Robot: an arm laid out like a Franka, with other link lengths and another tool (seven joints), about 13 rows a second.
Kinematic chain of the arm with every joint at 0, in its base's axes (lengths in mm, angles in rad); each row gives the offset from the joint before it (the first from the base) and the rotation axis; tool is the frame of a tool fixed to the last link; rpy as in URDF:
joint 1: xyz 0 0 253.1 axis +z
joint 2: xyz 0 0 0 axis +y
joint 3: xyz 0 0 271.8 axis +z
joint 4: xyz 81.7 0 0 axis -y
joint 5: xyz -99.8 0 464.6 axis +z
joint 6: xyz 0 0 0 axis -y
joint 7: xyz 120.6 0 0 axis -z
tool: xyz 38 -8 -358.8 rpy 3.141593 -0.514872 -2.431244
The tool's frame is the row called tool.
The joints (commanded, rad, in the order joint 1, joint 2, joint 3, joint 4, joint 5, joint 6, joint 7), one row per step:
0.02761 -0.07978 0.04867 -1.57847 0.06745 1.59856 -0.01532
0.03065 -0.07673 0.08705 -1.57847 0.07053 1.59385 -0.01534
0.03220 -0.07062 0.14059 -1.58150 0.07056 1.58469 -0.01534
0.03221 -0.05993 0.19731 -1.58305 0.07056 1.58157 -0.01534
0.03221 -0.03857 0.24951 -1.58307 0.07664 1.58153 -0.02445
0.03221 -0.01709 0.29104 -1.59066 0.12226 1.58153 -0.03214
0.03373 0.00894 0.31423 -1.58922 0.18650 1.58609 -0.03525
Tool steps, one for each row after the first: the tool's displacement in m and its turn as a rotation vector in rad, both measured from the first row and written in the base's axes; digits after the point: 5 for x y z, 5 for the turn. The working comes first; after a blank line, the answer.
Tool pose at each row, in the base's axes (x y z in m, rotation vector in rad; the steps are taken from these numbers as rounded here):
0.70634 0.07067 0.32255 1.07780 -2.55414 0.24220
0.70128 0.10093 0.31934 1.13067 -2.52640 0.24882
0.69127 0.13899 0.31101 1.19663 -2.47955 0.25916
0.68146 0.17781 0.30156 1.26370 -2.43324 0.27038
0.67148 0.21566 0.28662 1.33704 -2.37972 0.26905
0.65547 0.25847 0.26840 1.40730 -2.33153 0.20721
0.64333 0.29666 0.25594 1.45810 -2.30553 0.11349

-0.00506 0.03026 -0.00321 -0.00051 0.00794 0.04184
-0.01507 0.06832 -0.01154 -0.00625 0.02607 0.09731
-0.02488 0.10714 -0.02099 -0.01124 0.04127 0.15407
-0.03486 0.14499 -0.03593 -0.00847 0.06293 0.21568
-0.05087 0.18780 -0.05415 0.03383 0.09990 0.26668
-0.06301 0.22599 -0.06661 0.09949 0.13300 0.29518

